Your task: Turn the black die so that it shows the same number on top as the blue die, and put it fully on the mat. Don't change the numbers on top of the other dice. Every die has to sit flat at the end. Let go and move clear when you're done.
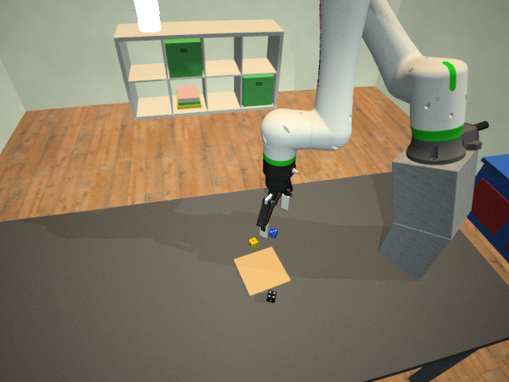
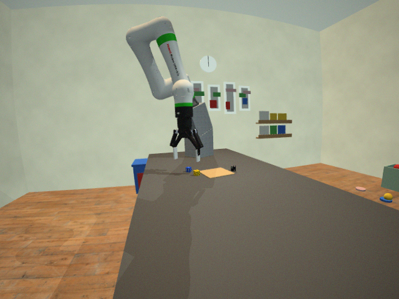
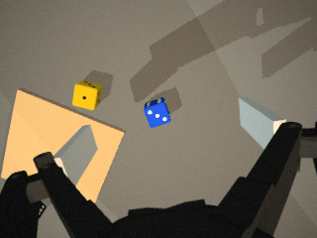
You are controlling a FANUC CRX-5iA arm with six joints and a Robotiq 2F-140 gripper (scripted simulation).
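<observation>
My hand is 10 mm to the right of the blue die and 60 mm above it. Round my hand: yellow die (80 mm ahead, 30 mm to the left, 60 mm below); then tan mat (90 mm ahead, 130 mm to the left, 70 mm below); then black die (90 mm ahead, 230 mm to the left, 60 mm below).
</observation>
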